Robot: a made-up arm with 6 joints. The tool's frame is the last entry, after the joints.
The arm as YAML. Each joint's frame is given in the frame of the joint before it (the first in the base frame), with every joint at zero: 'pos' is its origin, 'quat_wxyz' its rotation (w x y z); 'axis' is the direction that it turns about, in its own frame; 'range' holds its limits. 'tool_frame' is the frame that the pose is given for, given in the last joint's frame.
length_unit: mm
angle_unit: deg
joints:
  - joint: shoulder
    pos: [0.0, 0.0, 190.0]
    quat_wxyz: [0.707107, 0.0, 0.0, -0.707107]
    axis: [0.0, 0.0, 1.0]
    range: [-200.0, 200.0]
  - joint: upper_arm
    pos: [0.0, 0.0, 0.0]
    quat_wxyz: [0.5, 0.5, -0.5, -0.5]
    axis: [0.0, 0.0, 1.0]
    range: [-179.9, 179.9]
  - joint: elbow
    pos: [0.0, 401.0, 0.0]
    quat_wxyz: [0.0, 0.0, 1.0, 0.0]
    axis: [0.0, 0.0, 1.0]
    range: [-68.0, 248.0]
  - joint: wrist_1
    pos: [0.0, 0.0, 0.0]
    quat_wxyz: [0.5, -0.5, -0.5, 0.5]
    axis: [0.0, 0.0, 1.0]
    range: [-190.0, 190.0]
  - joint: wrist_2
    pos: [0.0, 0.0, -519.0]
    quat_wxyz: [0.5, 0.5, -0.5, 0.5]
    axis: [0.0, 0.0, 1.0]
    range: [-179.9, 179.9]
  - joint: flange
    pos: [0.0, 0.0, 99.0]
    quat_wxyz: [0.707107, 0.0, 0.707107, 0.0]
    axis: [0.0, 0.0, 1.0]
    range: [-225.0, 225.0]
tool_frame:
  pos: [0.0, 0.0, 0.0]
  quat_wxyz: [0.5, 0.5, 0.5, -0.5]
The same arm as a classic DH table. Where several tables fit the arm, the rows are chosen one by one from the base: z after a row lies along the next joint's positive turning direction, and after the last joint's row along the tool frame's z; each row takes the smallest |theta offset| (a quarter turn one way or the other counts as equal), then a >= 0, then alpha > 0; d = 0 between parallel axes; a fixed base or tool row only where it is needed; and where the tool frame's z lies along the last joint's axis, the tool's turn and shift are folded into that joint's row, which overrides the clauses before.
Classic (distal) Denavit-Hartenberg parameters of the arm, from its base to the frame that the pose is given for. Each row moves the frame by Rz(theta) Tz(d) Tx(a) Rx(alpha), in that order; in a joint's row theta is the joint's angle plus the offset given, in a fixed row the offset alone. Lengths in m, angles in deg.
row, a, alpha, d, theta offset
shoulder, 0, -90, 0.19, 0
upper_arm, 0.401, 180, 0, -90
elbow, 0, -90, 0, 0
wrist_1, 0, 90, -0.519, 0
wrist_2, 0, -90, 0.099, 0
flange, 0, 90, 0, 90
tool (fixed), 0, 0, 0, -90
Joint limits (deg, base to tool): -200..200 -179.9..179.9 -68..248 -190..190 -179.9..179.9 -225..225

